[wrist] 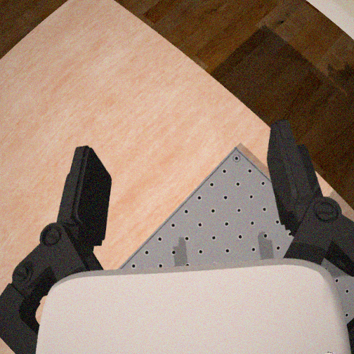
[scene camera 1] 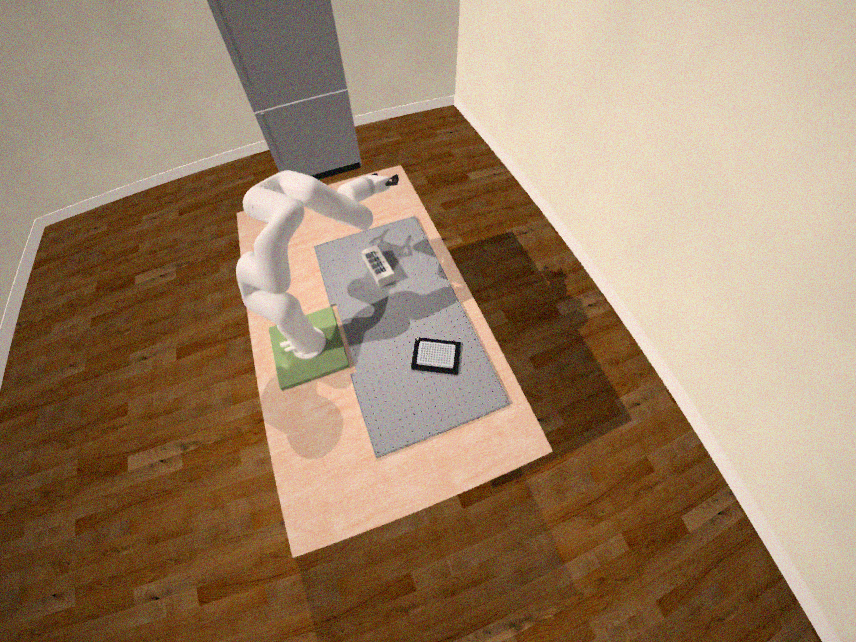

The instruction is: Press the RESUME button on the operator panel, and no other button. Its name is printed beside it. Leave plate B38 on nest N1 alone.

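Frame: origin at the arm's base, x down, y left, z ahead, level; millimetres.
Seen in the pictures: gripper, fingertip midpoint: (scene camera 1: pixel 387 177); arm's base, origin of the base link: (scene camera 1: pixel 308 343).
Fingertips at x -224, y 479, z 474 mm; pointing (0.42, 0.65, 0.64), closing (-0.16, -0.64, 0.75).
Pixels of each thing's middle, then the offset from my fingertips to it. Level surfaces: height alone.
- operator panel, body centre: (scene camera 1: pixel 378 265) dx +211, dy -246, dz -136 mm
- white plate, body centre: (scene camera 1: pixel 436 354) dx +220, dy -683, dz -54 mm
- black nest, body centre: (scene camera 1: pixel 436 355) dx +231, dy -683, dz -54 mm
- grey perforated board, its level: dx +239 mm
- pale wooden table, its level: dx +252 mm
The operator panel (scene camera 1: pixel 378 265) is a small pale box with dark buttons on the grey perforated board, in the upper part of the board in the scene view. Its printed names are too small to read, so I cannot tell which button is RESUME. A white plate (scene camera 1: pixel 436 354) in a black nest (scene camera 1: pixel 434 371) sits lower on the board; its label is not readable. My gripper (scene camera 1: pixel 393 180) (wrist: pixel 182 150) is open and empty, raised near the far end of the table, beyond the panel and apart from it. Neither panel nor plate shows in the wrist view.
The grey perforated board (scene camera 1: pixel 414 414) (wrist: pixel 220 217) lies on the pale wooden table (scene camera 1: pixel 331 504) (wrist: pixel 100 100). The arm's base stands on a green plate (scene camera 1: pixel 311 373) at the table's left side. A tall grey cabinet (scene camera 1: pixel 297 62) stands behind the far table edge.
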